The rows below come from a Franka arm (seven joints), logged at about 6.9 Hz.
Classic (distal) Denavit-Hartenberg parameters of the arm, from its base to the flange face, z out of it. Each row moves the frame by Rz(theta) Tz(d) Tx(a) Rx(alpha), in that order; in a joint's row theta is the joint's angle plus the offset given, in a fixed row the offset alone. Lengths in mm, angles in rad.
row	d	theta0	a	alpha
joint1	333	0	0	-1.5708
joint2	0	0	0	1.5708
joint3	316	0	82.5	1.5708
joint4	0	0	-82.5	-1.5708
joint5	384	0	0	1.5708
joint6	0	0	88	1.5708
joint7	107	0	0	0
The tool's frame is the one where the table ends.
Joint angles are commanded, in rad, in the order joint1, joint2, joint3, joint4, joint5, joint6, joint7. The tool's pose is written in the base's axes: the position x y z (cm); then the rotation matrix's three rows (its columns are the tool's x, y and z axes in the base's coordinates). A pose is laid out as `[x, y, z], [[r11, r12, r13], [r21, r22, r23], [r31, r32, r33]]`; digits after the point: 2 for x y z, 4 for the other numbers.
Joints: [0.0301, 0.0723, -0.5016, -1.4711, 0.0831, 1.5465, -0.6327]
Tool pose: [51.91, -24.20, 63.35], [[0.9858, 0.1648, 0.0325], [0.1636, -0.9858, 0.0377], [0.0382, -0.0319, -0.9988]]
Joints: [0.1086, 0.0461, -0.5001, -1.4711, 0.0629, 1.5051, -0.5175]
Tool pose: [52.39, -20.09, 64.29], [[0.9915, 0.1301, 0.0094], [0.1296, -0.9907, 0.0401], [0.0145, -0.0385, -0.9992]]
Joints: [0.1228, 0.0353, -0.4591, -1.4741, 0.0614, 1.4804, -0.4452]
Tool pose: [52.84, -17.20, 64.44], [[0.9935, 0.1132, -0.0090], [0.1136, -0.9922, 0.0514], [-0.0032, -0.0521, -0.9986]]
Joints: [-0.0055, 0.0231, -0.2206, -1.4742, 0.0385, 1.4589, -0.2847]
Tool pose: [53.77, -11.74, 64.76], [[0.9977, 0.0615, -0.0295], [0.0626, -0.9972, 0.0409], [-0.0269, -0.0426, -0.9987]]
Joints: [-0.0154, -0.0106, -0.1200, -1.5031, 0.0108, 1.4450, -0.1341]
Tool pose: [53.36, -7.18, 65.10], [[0.9990, -0.0006, -0.0455], [0.0003, -0.9998, 0.0183], [-0.0455, -0.0183, -0.9988]]
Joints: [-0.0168, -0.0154, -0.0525, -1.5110, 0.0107, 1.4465, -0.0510]
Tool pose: [53.58, -3.62, 65.02], [[0.9987, -0.0175, -0.0482], [-0.0168, -0.9997, 0.0148], [-0.0484, -0.0140, -0.9987]]
